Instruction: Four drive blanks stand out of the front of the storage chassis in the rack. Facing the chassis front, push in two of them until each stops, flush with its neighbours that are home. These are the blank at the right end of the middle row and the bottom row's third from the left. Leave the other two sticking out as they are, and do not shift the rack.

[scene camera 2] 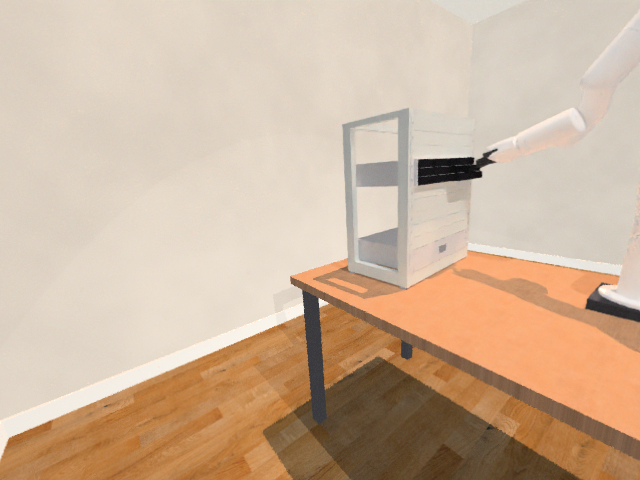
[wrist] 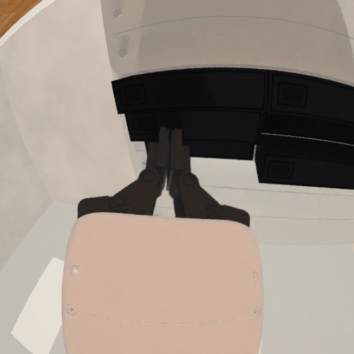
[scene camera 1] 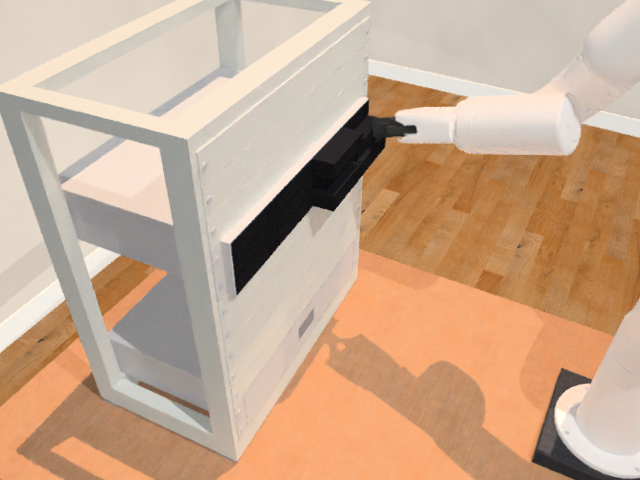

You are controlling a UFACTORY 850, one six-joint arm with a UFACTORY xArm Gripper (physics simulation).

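Observation:
The black chassis front (scene camera 1: 266, 237) (scene camera 2: 434, 172) sits in the white rack (scene camera 1: 186, 289) (scene camera 2: 403, 206). The wrist view is upside down. My gripper (scene camera 1: 374, 127) (scene camera 2: 476, 167) (wrist: 168, 140) is shut and empty, its tips at the face of the middle row's right-end blank (wrist: 220, 125). That blank seems to stand out part way, further in than the bottom-right blank (wrist: 210, 91). The bottom row's third blank (scene camera 1: 336, 199) (wrist: 325, 100) sticks out, level with the bottom-right one. The top row's third blank (scene camera 1: 330, 153) (wrist: 322, 172) sticks out too. Exact depths are hard to tell in black.
The rack stands on an orange tabletop (scene camera 1: 439, 320) (scene camera 2: 465, 330). Lighter panels cover its front above and below the chassis. The protruding top third blank lies beside my fingers, toward the chassis's left. The arm's black base plate (scene camera 1: 550, 434) (scene camera 2: 594, 299) stands in front of the rack.

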